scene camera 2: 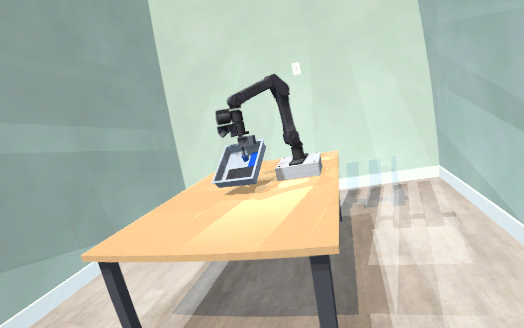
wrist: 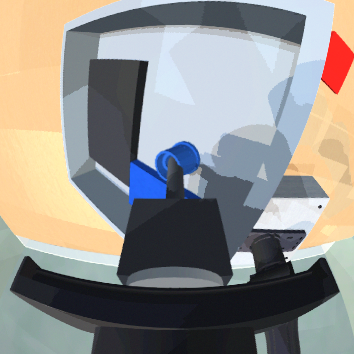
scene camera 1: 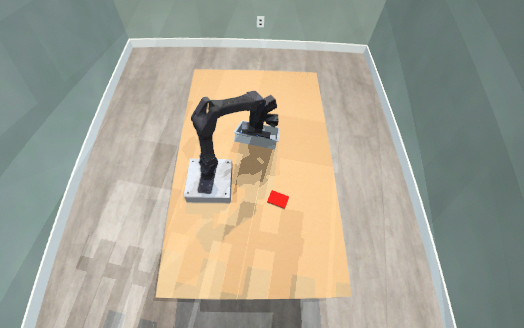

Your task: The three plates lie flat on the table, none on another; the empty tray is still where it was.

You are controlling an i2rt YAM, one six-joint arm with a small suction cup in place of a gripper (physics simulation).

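Seen in the pictures: hand at its tool point: (scene camera 2: 245, 161) (wrist: 174, 148); arm's base at its link origin: (scene camera 2: 299, 159) (wrist: 263, 239) (scene camera 1: 208, 175).
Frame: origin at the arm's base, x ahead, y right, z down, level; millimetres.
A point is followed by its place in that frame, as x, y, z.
Observation:
My suction cup (scene camera 2: 244, 158) (wrist: 178, 159) sits on the floor of the grey tray (scene camera 1: 254, 141) {220, -152, -126} (scene camera 2: 219, 172) {334, -277, -37} (wrist: 75, 74) {282, -337, 2} and holds it off the table, tilted steeply. A black plate (scene camera 2: 240, 172) {222, -277, -25} (wrist: 109, 116) {232, -284, -19} lies inside the tray against its low end. A blue plate (scene camera 2: 254, 160) {160, -228, -65} (wrist: 145, 182) {175, -235, -60} lies inside too, just beside the cup, partly hidden by the wrist. A red plate (scene camera 1: 277, 198) {366, 59, 64} (wrist: 336, 63) {368, 59, 65} lies flat on the table, apart from the tray.
The arm's grey base block (scene camera 1: 220, 183) {70, 37, -1} (scene camera 2: 299, 169) {-20, -104, 30} (wrist: 298, 207) {98, 36, -1} stands on the wooden table (scene camera 1: 255, 264) {286, 397, 75} (scene camera 2: 255, 226) {2, -710, 74} close to the raised tray. The tray's shadow falls on the table beneath it.

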